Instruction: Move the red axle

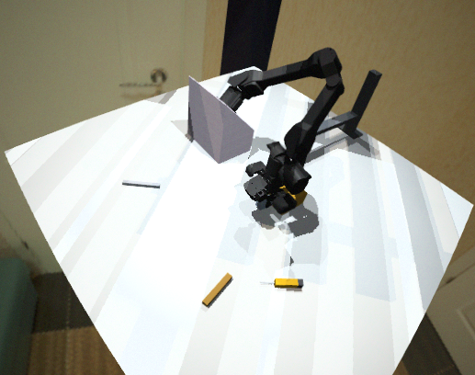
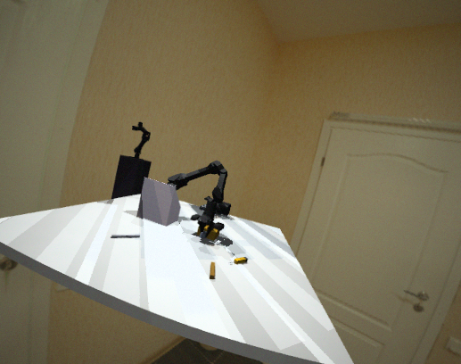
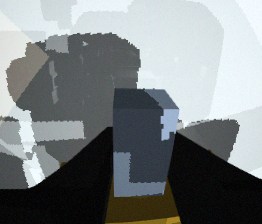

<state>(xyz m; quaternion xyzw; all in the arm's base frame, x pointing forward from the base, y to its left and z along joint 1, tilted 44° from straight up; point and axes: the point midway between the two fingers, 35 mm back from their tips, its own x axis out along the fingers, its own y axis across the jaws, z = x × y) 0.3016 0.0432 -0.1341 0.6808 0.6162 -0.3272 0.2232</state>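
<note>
Right now the yellow beam is 8 cm to the left of my gripper tip, 1 cm ahead of it and 1 cm above it. The rest, counted from my gripper tip: grey-blue block (2 cm to the left, 1 cm above); then wooden bar (29 cm to the right, 13 cm ahead, 1 cm below); then yellow-handled tool (22 cm ahead, 14 cm to the right, 1 cm below).
</note>
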